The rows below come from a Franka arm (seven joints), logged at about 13 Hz.
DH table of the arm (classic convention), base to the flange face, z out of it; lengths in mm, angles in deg. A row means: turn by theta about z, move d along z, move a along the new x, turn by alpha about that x. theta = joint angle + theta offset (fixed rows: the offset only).
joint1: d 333, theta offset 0, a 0, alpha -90
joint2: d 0, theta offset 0, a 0, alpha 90
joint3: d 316, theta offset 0, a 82.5, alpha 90
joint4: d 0, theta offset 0, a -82.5, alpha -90
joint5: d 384, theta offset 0, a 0, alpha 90
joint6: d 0, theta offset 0, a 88, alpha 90
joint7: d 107, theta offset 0, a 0, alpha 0
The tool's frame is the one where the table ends.
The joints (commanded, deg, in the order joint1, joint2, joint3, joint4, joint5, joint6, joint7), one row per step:
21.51 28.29 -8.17 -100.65 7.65 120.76 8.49
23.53 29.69 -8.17 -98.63 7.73 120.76 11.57
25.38 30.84 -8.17 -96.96 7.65 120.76 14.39
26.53 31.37 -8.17 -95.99 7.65 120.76 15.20
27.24 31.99 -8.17 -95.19 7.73 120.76 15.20
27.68 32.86 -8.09 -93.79 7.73 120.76 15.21
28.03 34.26 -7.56 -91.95 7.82 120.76 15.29
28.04 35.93 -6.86 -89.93 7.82 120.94 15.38
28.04 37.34 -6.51 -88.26 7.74 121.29 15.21
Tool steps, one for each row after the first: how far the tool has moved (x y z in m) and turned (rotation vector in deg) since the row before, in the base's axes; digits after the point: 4 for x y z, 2 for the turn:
0.0022 0.0253 -0.0008 -0.36 -0.60 -0.94
0.0003 0.0231 -0.0007 -0.39 -0.54 -0.78
-0.0005 0.0144 0.0012 -0.01 -0.44 0.42
0.0001 0.0093 -0.0012 0.05 -0.18 0.72
0.0032 0.0084 0.0004 0.13 -0.52 0.60
0.0030 0.0126 -0.0029 0.33 -0.31 0.80
0.0044 0.0108 -0.0047 0.37 -0.37 0.63
0.0048 0.0066 -0.0040 0.23 -0.55 0.60

